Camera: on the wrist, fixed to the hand. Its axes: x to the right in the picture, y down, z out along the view.
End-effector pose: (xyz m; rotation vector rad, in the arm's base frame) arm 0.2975 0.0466 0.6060 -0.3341 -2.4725 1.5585
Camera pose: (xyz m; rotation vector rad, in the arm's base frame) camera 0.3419 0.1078 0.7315 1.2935 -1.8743 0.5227
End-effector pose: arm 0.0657 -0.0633 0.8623 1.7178 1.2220 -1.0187
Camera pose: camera 0.0006 0.0582 0.9118 0.2400 2.4987 -1.5431
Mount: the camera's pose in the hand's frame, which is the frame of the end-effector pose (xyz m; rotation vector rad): -0.0184 -0.0841 -0.1185 -0.2707 -0.0839 -1.5446
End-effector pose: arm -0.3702 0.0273 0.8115 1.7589 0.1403 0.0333
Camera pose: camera -0.4067 0.1565 0.7529 1.0032 1.3056 -1.0698
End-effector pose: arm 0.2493 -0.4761 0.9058 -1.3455 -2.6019 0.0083
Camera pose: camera 0.2143 -0.5508 1.0268 -0.8677 2.9512 0.5053
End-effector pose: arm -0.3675 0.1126 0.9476 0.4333 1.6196 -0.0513
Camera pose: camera -0.5054 0.0646 0.9591 -1.0746 1.4922 -0.9658
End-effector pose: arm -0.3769 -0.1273 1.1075 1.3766 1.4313 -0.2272
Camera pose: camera -0.5131 -0.0765 1.1255 -0.1981 2.0655 -0.9877
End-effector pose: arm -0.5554 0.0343 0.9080 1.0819 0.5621 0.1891
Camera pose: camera -0.6429 0.0798 0.7997 0.1763 1.1039 -1.0905
